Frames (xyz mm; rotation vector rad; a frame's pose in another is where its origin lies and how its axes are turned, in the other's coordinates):
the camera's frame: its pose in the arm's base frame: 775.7 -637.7 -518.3 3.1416 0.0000 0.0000
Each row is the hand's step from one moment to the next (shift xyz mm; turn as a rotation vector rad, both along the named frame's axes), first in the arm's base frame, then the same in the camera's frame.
Working: the arm's base frame: its pose in the camera's frame: -775.7 -637.7 -518.3 3.1416 0.0000 0.0000

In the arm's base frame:
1: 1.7 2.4 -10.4 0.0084 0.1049 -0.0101
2: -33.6 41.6 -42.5 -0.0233 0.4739 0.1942
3: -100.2 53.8 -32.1 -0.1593 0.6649 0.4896
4: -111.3 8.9 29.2 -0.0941 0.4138 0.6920
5: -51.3 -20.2 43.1 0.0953 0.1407 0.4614
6: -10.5 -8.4 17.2 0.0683 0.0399 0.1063
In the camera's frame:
1: 1.7 -2.4 10.4 0.0084 -0.1049 0.0101
2: -33.6 -41.6 42.5 -0.0233 -0.4739 -0.1942
3: -100.2 -53.8 32.1 -0.1593 -0.6649 -0.4896
4: -111.3 -8.9 -29.2 -0.0941 -0.4138 -0.6920
5: -51.3 20.2 -43.1 0.0953 -0.1407 -0.4614
6: -10.5 8.4 -17.2 0.0683 -0.0399 -0.1063

